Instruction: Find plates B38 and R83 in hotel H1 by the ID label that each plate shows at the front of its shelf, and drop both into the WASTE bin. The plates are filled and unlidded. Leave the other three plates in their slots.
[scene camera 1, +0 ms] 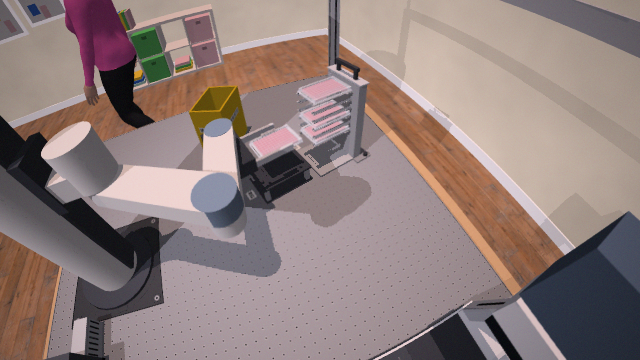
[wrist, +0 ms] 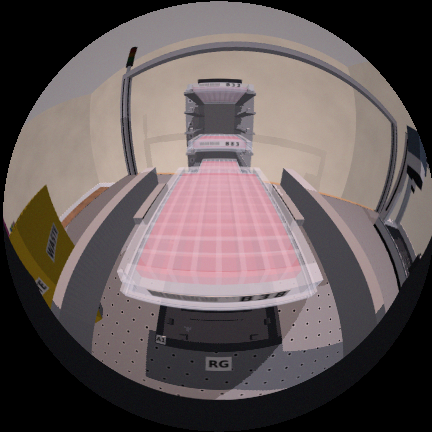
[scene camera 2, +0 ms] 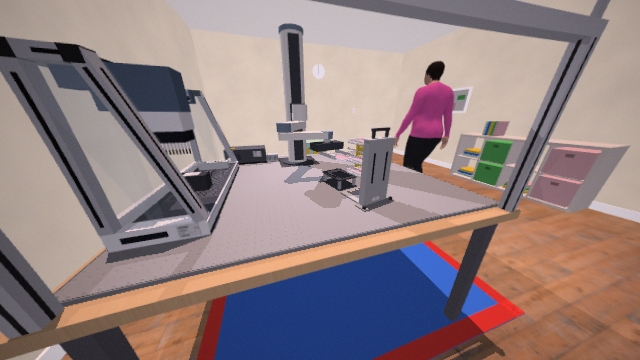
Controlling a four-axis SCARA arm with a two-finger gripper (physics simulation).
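Where they show: gripper, fingertip midpoint: point(scene camera 1: 282, 135) point(wrist: 218, 175) point(scene camera 2: 343, 156); arm's base, origin of the base link: point(scene camera 1: 120, 269) point(scene camera 2: 297, 162).
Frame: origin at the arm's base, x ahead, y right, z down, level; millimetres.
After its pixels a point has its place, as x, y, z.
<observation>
My gripper point(scene camera 1: 280, 140) @(601, -136, -177) point(wrist: 218, 175) @(601, -136, -177) is shut on the long sides of plate B38 point(scene camera 1: 271, 145) @(562, -115, -171) point(wrist: 217, 240) @(540, -123, -172), a clear plate with pink wells. The plate is level in the air, outside hotel H1 point(scene camera 1: 358, 120) @(828, -117, -173) point(scene camera 2: 376, 172) @(837, -176, -159) point(wrist: 220, 118) @(805, -181, -228), and its label faces the wrist camera. In the hotel, a top plate point(scene camera 1: 325, 90) @(737, -152, -278) point(wrist: 220, 95) @(723, -163, -266) has a label too small to read surely. Plate B83 point(wrist: 220, 143) @(682, -153, -190) sits lower. Pink shows below it, partly hidden by the held plate; no R83 label is readable. The yellow WASTE bin point(scene camera 1: 202, 122) @(380, -332, -170) point(wrist: 30, 227) stands left of the gripper in the wrist view.
A black stand point(scene camera 1: 284, 175) @(578, -86, -73) point(wrist: 218, 327) @(518, -117, -73) marked RG is below the held plate, between bin and hotel. A large framed instrument point(scene camera 2: 145, 100) @(778, 537, -418) stands at the table's other end. A person point(scene camera 1: 102, 35) point(scene camera 2: 432, 110) stands behind the table near the shelves.
</observation>
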